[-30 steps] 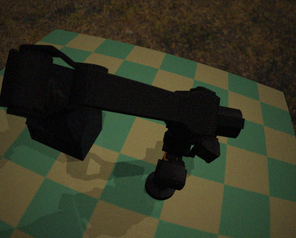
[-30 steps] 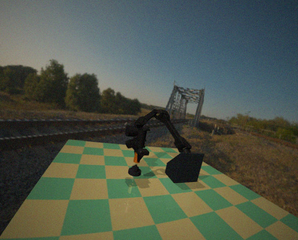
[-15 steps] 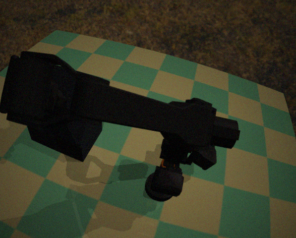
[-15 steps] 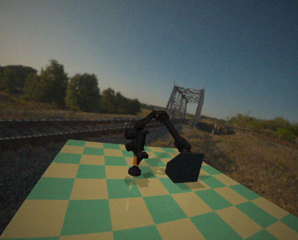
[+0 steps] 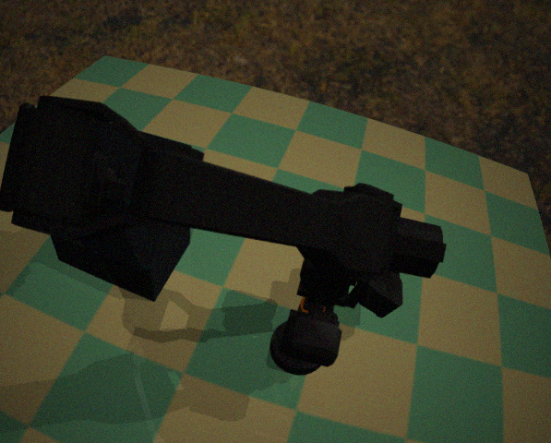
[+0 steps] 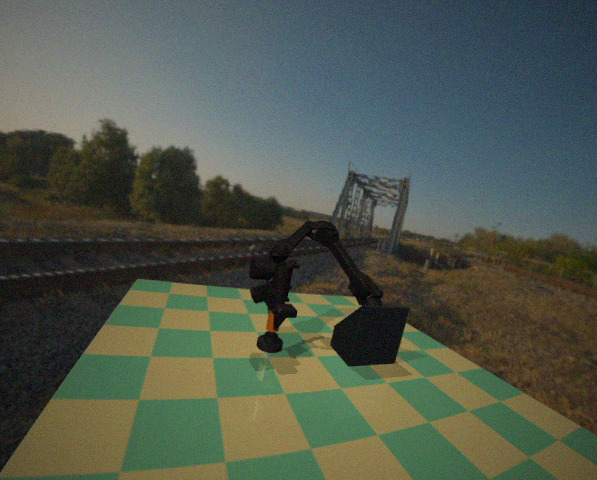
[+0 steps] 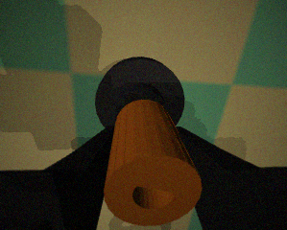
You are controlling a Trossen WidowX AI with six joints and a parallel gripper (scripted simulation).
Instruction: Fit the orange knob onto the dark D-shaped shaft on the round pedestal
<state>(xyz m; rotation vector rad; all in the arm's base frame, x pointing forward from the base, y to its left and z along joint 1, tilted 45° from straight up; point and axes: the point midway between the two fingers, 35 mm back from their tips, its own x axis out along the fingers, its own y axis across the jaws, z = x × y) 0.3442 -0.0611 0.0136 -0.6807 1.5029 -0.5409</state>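
Right now my gripper tip is 20 mm below the orange knob. Also, from my gripper tip: dark round pedestal 40 mm below.
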